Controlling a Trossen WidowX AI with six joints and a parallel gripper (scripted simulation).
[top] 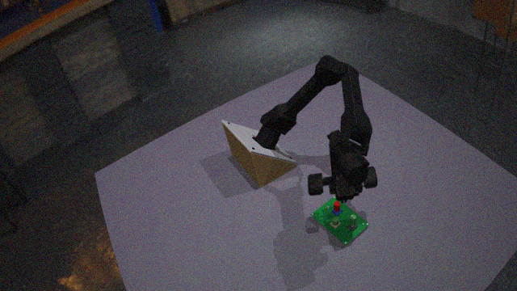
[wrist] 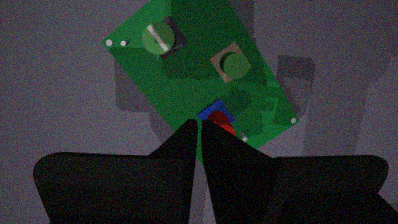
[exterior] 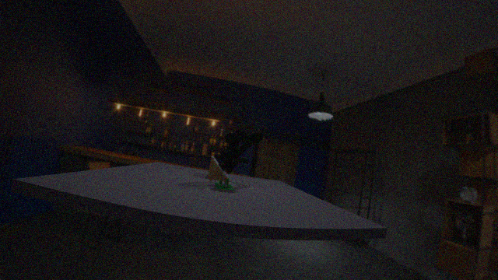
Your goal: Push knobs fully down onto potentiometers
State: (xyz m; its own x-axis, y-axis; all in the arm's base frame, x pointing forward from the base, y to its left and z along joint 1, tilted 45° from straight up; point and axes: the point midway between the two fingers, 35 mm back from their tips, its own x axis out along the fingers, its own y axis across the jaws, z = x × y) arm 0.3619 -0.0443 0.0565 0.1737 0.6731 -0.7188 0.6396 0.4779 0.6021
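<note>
The green knob lies 5 cm ahead of my gripper tip, 3 cm below it and 1 cm to the right of it. From my gripper tip the other things lie so: red knob 4 cm below, 2 cm behind.
</note>
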